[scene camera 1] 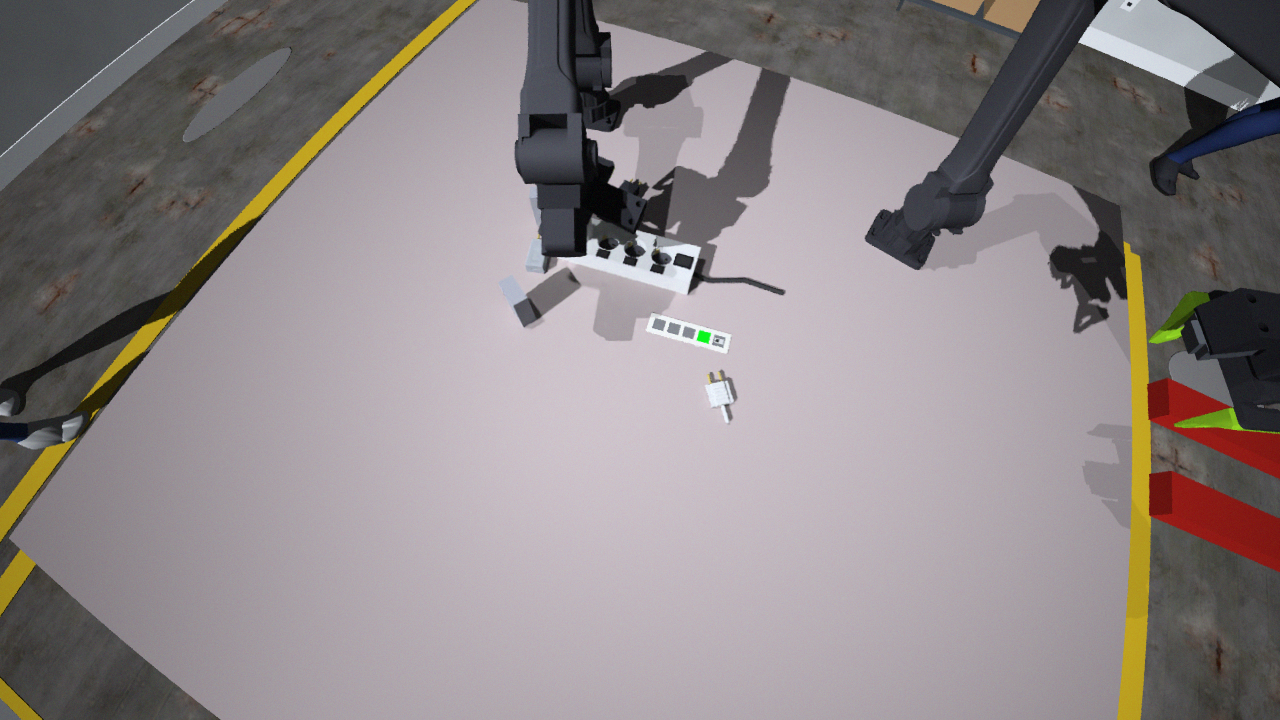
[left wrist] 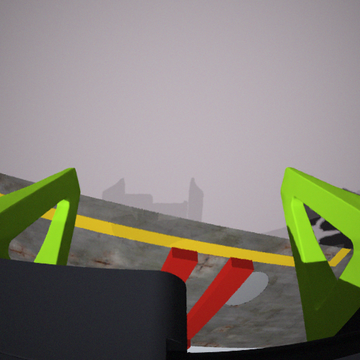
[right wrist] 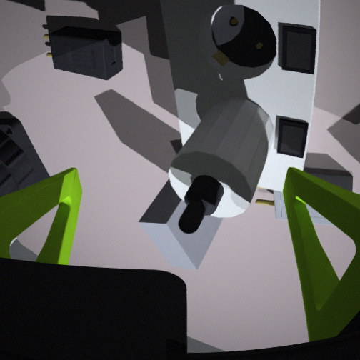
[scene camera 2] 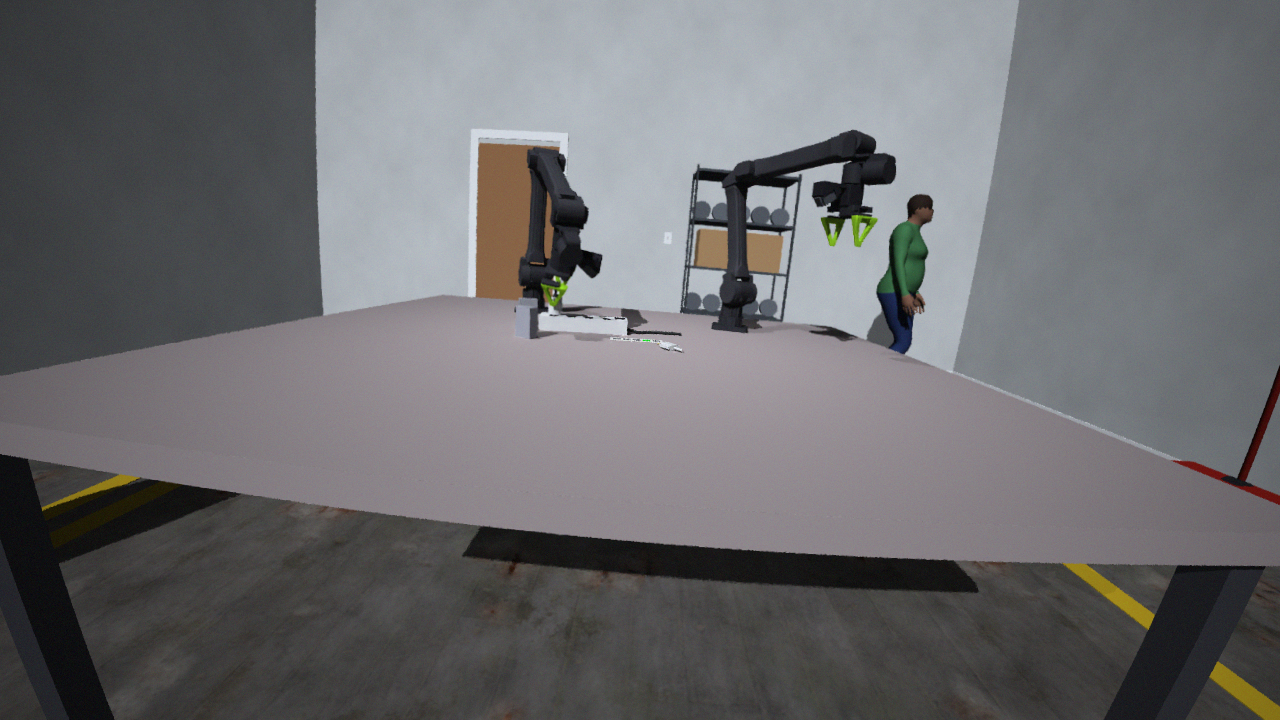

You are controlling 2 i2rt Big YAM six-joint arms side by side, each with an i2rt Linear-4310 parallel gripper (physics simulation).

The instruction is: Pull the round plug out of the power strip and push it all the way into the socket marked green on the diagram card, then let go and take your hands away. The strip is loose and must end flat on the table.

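Seen in the pictures: left gripper, between the fingertips: (scene camera 1: 1165, 382) (scene camera 2: 844, 246); right gripper, between the fingertips: (scene camera 2: 556, 296); left arm's base, origin of its link: (scene camera 1: 898, 241) (scene camera 2: 729, 329); right arm's base, origin of its link: (scene camera 1: 590, 115).
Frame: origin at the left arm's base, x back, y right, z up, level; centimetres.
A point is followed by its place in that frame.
The white power strip (scene camera 1: 671, 279) @(x -36.0, y 30.5, z 3.4 cm) (scene camera 2: 586, 325) @(x -38.3, y 38.4, z 2.0 cm) (right wrist: 294, 95) lies on the table, with its cord at the right in scene camera 1. The pale round plug (right wrist: 225, 145) stands at the strip's other end; its seating is hidden. My right gripper (scene camera 2: 554, 300) @(x -36.3, y 48.3, z 8.9 cm) (right wrist: 182, 178) is open, low over that end, with the plug between its spread fingers; in scene camera 1 the arm hides it. The diagram card (scene camera 1: 696, 334) @(x -40.7, y 22.1, z 0.1 cm) (scene camera 2: 631, 340) @(x -42.8, y 24.3, z 0.1 cm) has a green square fourth from the left, beside a marked end square. My left gripper (scene camera 1: 1163, 381) @(x -28.7, y -27.4, z 29.1 cm) (scene camera 2: 845, 243) @(x -28.7, y -27.4, z 29.1 cm) (left wrist: 180, 178) is open, high by the right table edge.
A white two-pin plug (scene camera 1: 718, 394) @(x -48.0, y 13.7, z 1.4 cm) (scene camera 2: 669, 346) @(x -49.8, y 13.3, z 1.1 cm) lies below the card. A grey upright block (scene camera 1: 516, 299) @(x -55.1, y 47.0, z 7.6 cm) (scene camera 2: 526, 318) @(x -55.9, y 47.8, z 5.0 cm) (right wrist: 180, 245) and a grey plug (scene camera 1: 536, 257) @(x -45.1, y 52.7, z 2.2 cm) stand near the strip's left end. A dark adapter (right wrist: 86, 52) lies beside the strip. The black cord (scene camera 1: 747, 282) @(x -26.9, y 20.0, z 0.6 cm) runs right.
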